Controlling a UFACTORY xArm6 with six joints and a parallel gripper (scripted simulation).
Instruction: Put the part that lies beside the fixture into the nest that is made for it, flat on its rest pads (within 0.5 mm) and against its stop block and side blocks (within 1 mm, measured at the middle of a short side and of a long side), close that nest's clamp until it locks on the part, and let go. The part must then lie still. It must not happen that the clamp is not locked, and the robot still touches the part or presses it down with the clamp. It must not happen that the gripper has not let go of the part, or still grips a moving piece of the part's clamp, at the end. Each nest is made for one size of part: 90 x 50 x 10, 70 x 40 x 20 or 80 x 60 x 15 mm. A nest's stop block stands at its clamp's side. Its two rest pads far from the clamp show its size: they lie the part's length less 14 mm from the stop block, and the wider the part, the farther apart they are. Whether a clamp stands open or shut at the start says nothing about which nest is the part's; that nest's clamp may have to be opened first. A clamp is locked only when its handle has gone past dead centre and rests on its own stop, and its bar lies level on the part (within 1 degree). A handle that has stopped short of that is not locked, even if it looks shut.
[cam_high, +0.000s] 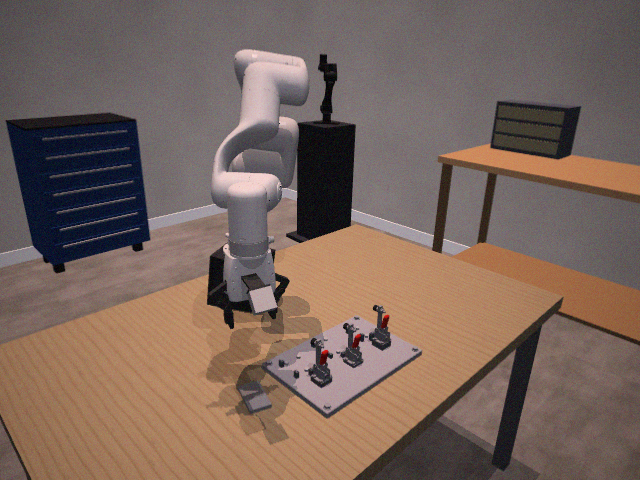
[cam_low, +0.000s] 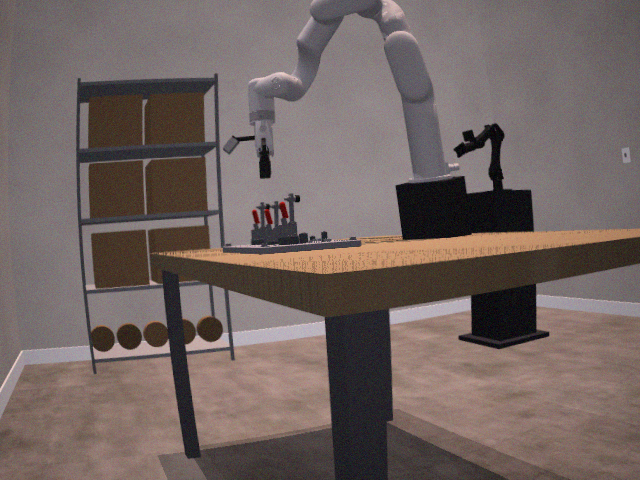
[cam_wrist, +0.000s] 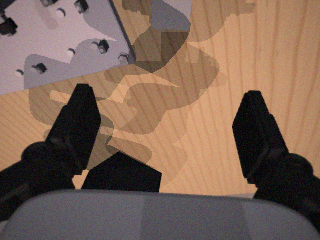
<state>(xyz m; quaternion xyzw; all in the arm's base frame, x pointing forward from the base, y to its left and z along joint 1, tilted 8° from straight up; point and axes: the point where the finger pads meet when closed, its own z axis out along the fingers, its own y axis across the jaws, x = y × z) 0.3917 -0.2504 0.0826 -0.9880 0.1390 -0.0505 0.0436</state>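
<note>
The grey block part is 210 mm below my hand. Also, from my hand: grey fixture plate: 30 mm ahead, 250 mm to the left, 210 mm below.
</note>
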